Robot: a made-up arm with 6 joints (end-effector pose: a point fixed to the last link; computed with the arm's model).
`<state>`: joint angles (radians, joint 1 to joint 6).
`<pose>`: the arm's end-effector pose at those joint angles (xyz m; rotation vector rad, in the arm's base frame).
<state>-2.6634 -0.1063 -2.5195 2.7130 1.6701 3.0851</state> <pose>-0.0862 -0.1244 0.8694 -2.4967 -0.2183 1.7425</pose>
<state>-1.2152 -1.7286 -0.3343 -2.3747 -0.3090 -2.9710</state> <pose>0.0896 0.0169 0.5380 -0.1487 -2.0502 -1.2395</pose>
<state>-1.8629 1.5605 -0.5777 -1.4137 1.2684 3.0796</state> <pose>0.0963 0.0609 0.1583 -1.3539 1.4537 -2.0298</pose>
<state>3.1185 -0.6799 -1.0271 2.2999 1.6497 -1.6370</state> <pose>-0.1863 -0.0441 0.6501 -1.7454 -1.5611 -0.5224</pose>
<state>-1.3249 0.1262 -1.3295 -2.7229 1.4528 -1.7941</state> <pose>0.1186 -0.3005 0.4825 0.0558 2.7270 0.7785</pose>
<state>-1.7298 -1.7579 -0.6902 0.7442 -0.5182 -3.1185</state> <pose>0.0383 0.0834 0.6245 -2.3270 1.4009 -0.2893</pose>
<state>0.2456 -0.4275 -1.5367 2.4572 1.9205 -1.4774</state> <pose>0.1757 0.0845 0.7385 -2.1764 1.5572 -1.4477</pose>
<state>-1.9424 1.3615 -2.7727 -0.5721 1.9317 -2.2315</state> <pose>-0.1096 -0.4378 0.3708 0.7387 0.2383 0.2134</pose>
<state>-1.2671 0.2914 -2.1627 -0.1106 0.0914 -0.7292</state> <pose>0.1885 -0.2522 0.6907 -1.5549 -0.8885 -0.2982</pose>
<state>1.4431 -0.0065 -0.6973 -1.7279 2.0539 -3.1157</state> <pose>-0.0019 0.2502 0.3653 0.4937 -2.0700 -0.7135</pose>
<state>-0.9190 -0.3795 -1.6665 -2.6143 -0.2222 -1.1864</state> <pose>0.1390 -0.1205 0.6821 -1.7744 1.6900 1.8467</pose>
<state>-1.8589 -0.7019 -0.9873 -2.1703 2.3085 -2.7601</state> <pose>-0.0215 -0.1961 0.6488 1.5320 1.1628 -0.3377</pose>
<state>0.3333 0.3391 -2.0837 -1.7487 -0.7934 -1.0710</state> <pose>0.2625 0.1563 0.5814 1.4534 1.1650 -1.7281</pose>
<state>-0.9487 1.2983 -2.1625 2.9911 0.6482 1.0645</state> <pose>0.2236 -0.2910 0.1886 -1.5855 -0.0744 1.0698</pose>
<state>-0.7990 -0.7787 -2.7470 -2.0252 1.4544 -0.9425</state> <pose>-0.1173 0.1794 0.8325 -1.7905 0.2493 -1.7020</pose>
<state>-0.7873 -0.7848 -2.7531 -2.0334 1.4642 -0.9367</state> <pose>-0.1231 0.1807 0.8308 -1.7769 0.2259 -1.7191</pose>
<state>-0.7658 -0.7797 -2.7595 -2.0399 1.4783 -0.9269</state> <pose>-0.1275 0.1773 0.8314 -1.7601 0.1962 -1.7228</pose>
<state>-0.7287 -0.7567 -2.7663 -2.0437 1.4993 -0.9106</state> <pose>-0.1291 0.1667 0.8355 -1.7385 0.1575 -1.7053</pose>
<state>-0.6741 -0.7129 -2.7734 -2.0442 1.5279 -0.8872</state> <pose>-0.1259 0.1481 0.8434 -1.7116 0.1109 -1.6629</pose>
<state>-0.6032 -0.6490 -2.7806 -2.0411 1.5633 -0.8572</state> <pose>-0.1158 0.1230 0.8537 -1.6802 0.0596 -1.5964</pose>
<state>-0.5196 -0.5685 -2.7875 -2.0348 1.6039 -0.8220</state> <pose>-0.0971 0.0946 0.8645 -1.6457 0.0080 -1.5101</pose>
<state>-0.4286 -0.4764 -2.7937 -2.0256 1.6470 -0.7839</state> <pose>-0.0694 0.0671 0.8736 -1.6108 -0.0393 -1.4098</pose>
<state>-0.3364 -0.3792 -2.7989 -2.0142 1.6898 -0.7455</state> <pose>-0.0345 0.0445 0.8791 -1.5783 -0.0790 -1.3032</pose>
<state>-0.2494 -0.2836 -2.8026 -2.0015 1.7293 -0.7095</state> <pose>0.0040 0.0291 0.8804 -1.5511 -0.1089 -1.1975</pose>
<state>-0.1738 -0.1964 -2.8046 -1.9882 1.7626 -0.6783</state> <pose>0.0415 0.0211 0.8778 -1.5310 -0.1288 -1.1003</pose>
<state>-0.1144 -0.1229 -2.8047 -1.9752 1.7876 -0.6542</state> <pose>0.0744 0.0189 0.8726 -1.5189 -0.1391 -1.0168</pose>
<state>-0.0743 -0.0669 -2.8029 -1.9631 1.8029 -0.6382</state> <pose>0.1001 0.0196 0.8667 -1.5146 -0.1410 -0.9510</pose>
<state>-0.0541 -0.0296 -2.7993 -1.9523 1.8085 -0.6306</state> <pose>0.1180 0.0207 0.8616 -1.5168 -0.1359 -0.9039</pose>
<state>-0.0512 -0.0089 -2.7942 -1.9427 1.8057 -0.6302</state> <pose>0.1290 0.0210 0.8580 -1.5240 -0.1255 -0.8733</pose>
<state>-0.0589 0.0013 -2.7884 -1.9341 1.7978 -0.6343</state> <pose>0.1358 0.0203 0.8556 -1.5339 -0.1119 -0.8532</pose>
